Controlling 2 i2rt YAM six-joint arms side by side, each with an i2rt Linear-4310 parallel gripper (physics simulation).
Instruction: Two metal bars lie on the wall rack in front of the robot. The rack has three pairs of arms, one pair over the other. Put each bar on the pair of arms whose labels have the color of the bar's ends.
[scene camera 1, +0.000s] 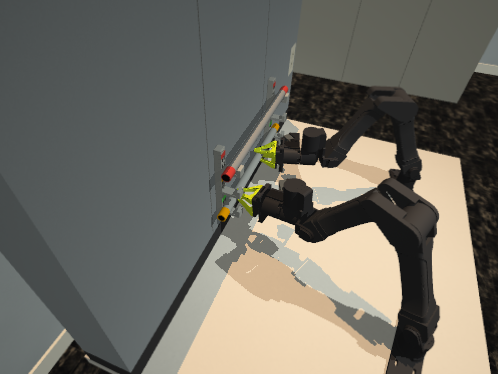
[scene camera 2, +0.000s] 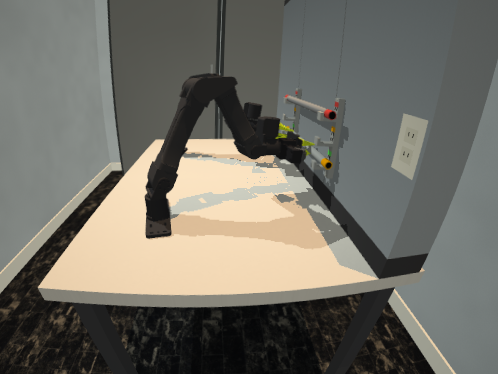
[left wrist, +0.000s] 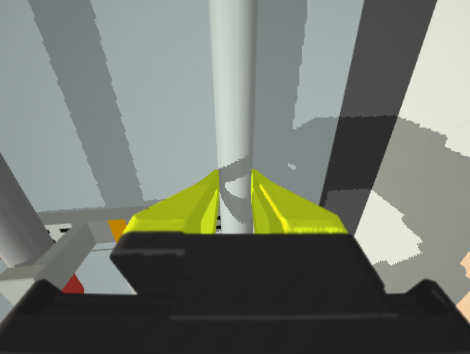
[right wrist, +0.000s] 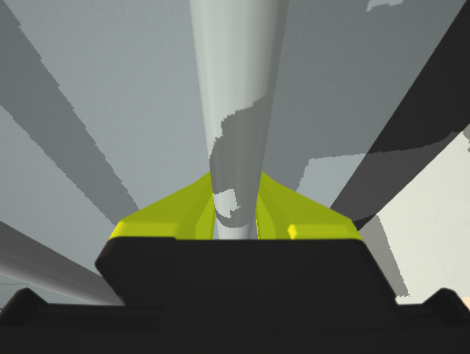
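Seen in the pictures: left gripper, fingertip midpoint: (left wrist: 235, 176); right gripper, fingertip midpoint: (scene camera 1: 254, 153) (scene camera 2: 313, 147) (right wrist: 235, 177); left arm's base, link origin: (scene camera 1: 408, 347); right arm's base, link origin: (scene camera 2: 158, 217).
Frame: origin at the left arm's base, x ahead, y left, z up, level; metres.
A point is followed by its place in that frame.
Note:
The orange-ended metal bar (scene camera 1: 249, 172) @[x 0.570, y -0.190, z 0.167 m] (scene camera 2: 318, 157) @[x 0.603, y -0.428, z 0.161 m] (left wrist: 234, 100) @[x 0.558, y -0.152, z 0.159 m] (right wrist: 237, 60) @[x 0.595, y -0.380, z 0.157 m] lies low on the wall rack (scene camera 1: 218, 172) (scene camera 2: 340, 130), at the lowest arms with green labels. The red-ended bar (scene camera 1: 255, 132) @[x 0.559, y -0.193, z 0.318 m] (scene camera 2: 307, 105) @[x 0.570, y -0.315, z 0.309 m] lies on the top arms, by the red labels. My left gripper (scene camera 1: 242, 199) @[x 0.560, y -0.099, z 0.158 m] (left wrist: 235, 176) @[x 0.560, y -0.099, z 0.158 m] is shut on the orange-ended bar near its lower end in scene camera 1. My right gripper (scene camera 1: 256, 149) @[x 0.613, y -0.295, z 0.155 m] (right wrist: 235, 177) @[x 0.613, y -0.295, z 0.155 m] is shut on the same bar farther up in that view. The bar parts inside both hands are partly hidden.
The middle arms, with orange labels, carry no bar. The red-ended bar (left wrist: 17, 232) @[x 0.538, y -0.083, z 0.296 m] (right wrist: 50, 270) @[x 0.567, y -0.247, z 0.294 m] passes at the left in both wrist views. The wall stands close behind the rack. The table (scene camera 1: 280, 320) @[x 0.301, y 0.103, z 0.000 m] (scene camera 2: 200, 270) @[x 0.300, y -0.783, z 0.000 m] lies below, and a wall outlet (scene camera 2: 410, 145) @[x 0.700, y -0.751, z 0.302 m] is beside the rack.

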